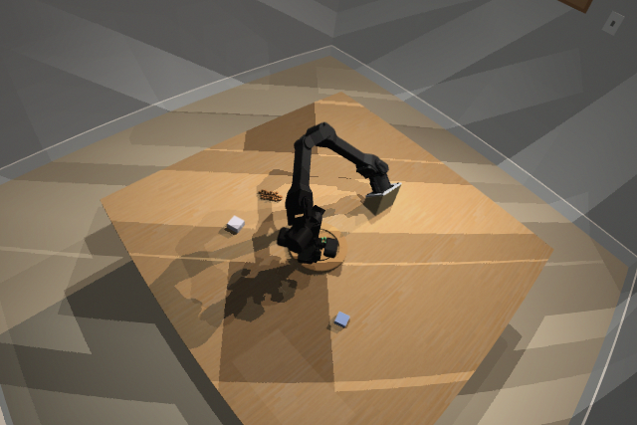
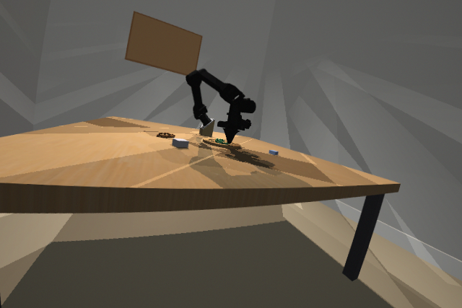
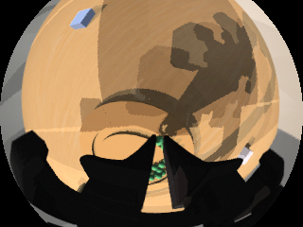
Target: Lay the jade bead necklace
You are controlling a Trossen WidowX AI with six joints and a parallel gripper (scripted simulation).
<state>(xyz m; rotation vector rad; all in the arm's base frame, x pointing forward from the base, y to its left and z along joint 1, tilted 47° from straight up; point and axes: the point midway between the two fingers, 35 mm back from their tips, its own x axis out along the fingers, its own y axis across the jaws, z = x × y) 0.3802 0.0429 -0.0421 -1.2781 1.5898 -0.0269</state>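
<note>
Now: the round wooden bead board 7 cm behind my gripper tip, 2 cm to the right of it and 1 cm below it. From my gripper tip the other things lie so: blue block: 24 cm to the left, 2 cm ahead, 1 cm below; pale grey block: 23 cm to the right, 14 cm ahead, 1 cm below.
</note>
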